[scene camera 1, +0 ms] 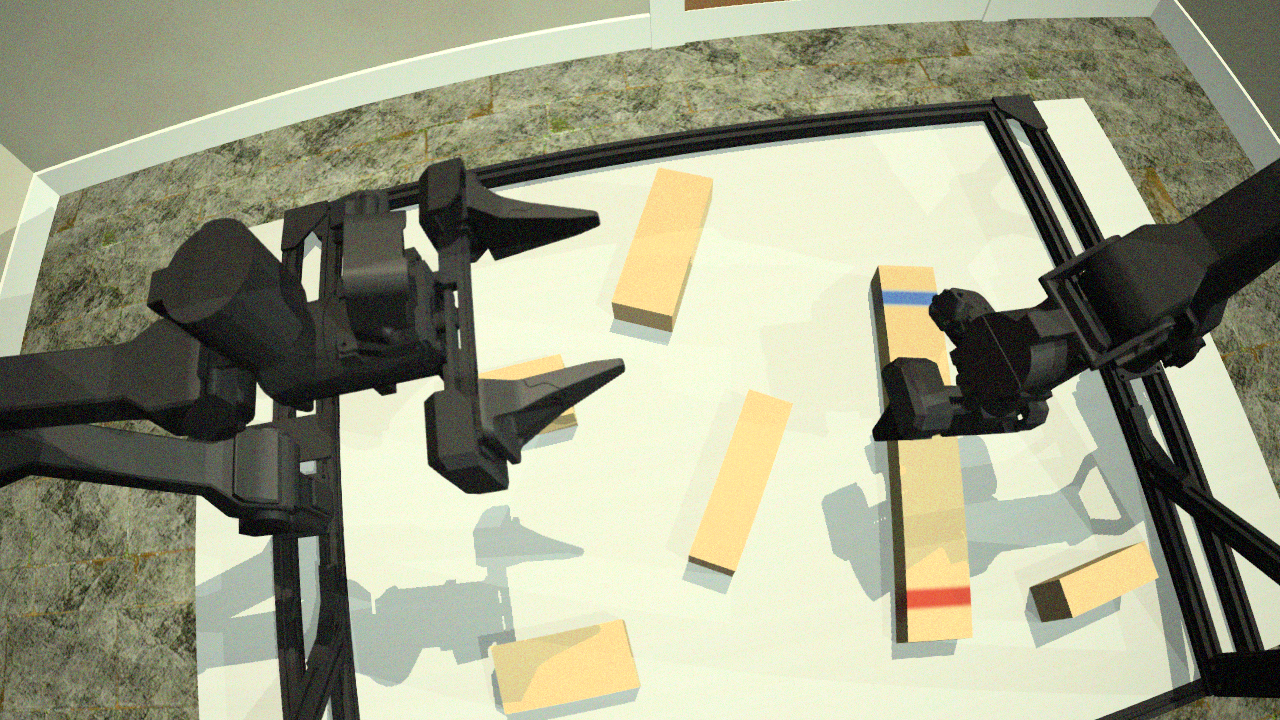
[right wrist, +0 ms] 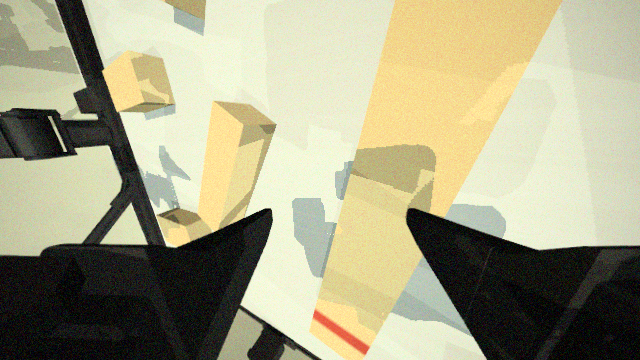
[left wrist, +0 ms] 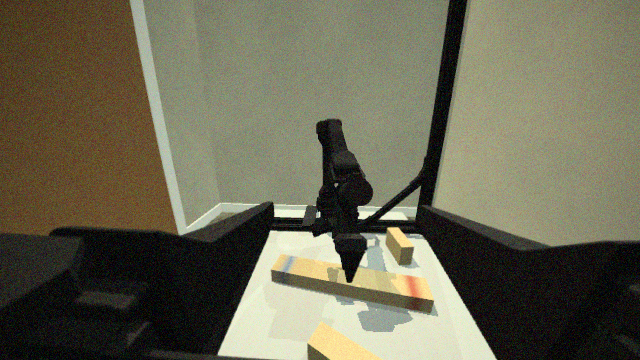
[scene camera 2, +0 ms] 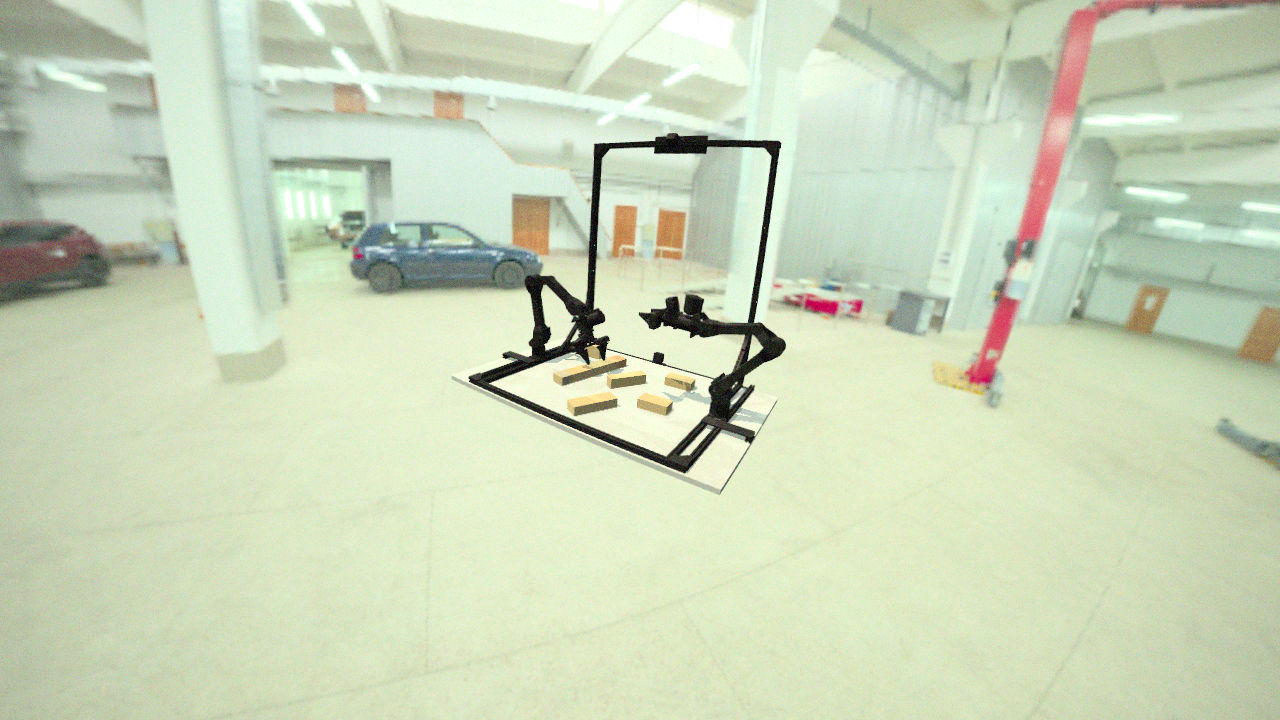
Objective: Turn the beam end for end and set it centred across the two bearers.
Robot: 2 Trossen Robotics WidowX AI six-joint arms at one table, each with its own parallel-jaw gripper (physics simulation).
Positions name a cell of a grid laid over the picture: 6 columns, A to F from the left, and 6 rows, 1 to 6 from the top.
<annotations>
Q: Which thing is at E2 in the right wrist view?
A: A beam.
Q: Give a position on a beam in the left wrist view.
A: D5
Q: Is the left gripper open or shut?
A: Open.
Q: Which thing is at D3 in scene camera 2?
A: The left gripper.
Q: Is the right gripper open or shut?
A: Open.
</annotations>
